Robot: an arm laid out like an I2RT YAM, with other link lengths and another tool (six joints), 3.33 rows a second.
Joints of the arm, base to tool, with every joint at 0 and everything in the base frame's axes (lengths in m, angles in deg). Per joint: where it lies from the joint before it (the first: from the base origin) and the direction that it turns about. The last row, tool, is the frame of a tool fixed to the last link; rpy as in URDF.
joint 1: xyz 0 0 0.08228 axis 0 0 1
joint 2: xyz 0.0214 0.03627 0.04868 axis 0 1 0
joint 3: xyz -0.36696 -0.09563 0 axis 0 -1 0
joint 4: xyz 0.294 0.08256 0.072 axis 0 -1 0
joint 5: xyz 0.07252 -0.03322 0.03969 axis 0 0 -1
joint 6: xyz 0.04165 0 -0.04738 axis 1 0 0
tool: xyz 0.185 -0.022 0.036 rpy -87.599 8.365 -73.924
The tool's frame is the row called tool.
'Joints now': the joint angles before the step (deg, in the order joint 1, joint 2, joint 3, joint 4, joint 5, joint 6). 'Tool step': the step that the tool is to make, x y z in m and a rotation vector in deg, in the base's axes. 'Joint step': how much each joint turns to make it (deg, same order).
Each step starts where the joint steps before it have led.
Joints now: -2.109, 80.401, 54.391, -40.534, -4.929, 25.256
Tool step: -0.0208, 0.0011, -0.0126, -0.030, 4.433, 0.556
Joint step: 0.002, 0.172, -0.461, -3.847, -0.021, -0.588
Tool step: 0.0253, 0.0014, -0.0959, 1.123, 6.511, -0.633
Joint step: -0.006, 14.628, -3.418, 11.576, -0.679, 0.846
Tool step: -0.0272, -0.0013, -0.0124, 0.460, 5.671, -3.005
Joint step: -0.016, 0.898, -0.278, -4.222, 0.263, 3.001
